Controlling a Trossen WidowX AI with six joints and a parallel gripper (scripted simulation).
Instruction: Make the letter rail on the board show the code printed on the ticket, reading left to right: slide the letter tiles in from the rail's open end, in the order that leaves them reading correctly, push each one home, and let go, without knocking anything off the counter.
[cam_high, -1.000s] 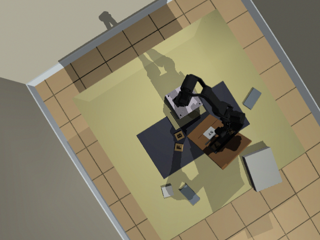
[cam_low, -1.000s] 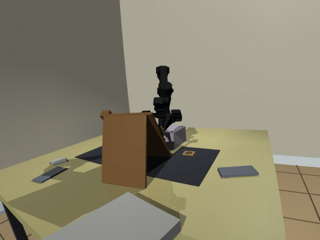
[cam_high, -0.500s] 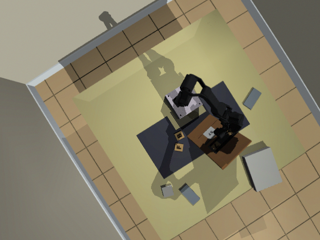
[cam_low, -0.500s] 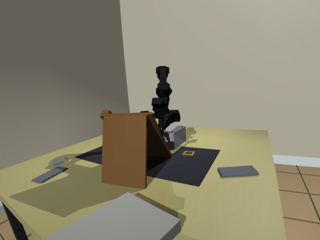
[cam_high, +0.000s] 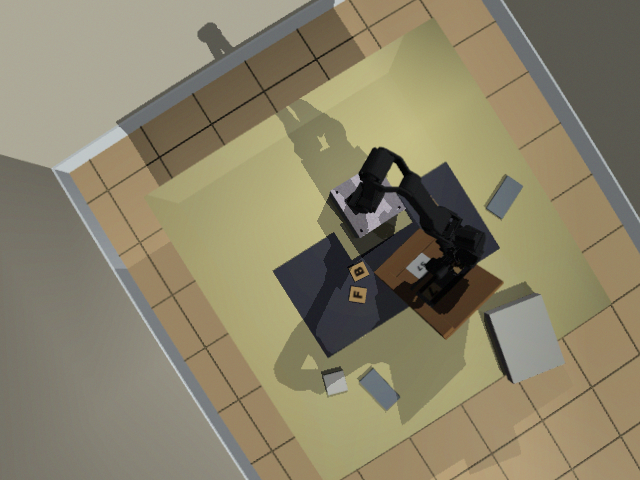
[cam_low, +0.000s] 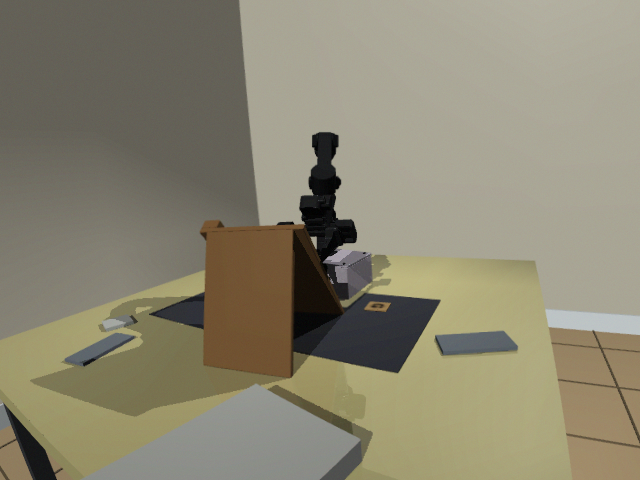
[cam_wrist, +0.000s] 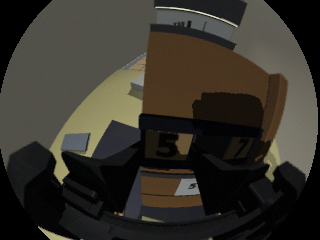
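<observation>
Now: gripper tip 50 mm past the white ticket, 80 mm to the left of it and 80 mm above it. Also, from my gripper tip: dark mat 160 mm behind, 140 mm to the right, 180 mm below; then small white block 120 mm ahead, 580 mm to the right, 170 mm below; then large grey box 420 mm ahead, 80 mm to the left, 160 mm below.
</observation>
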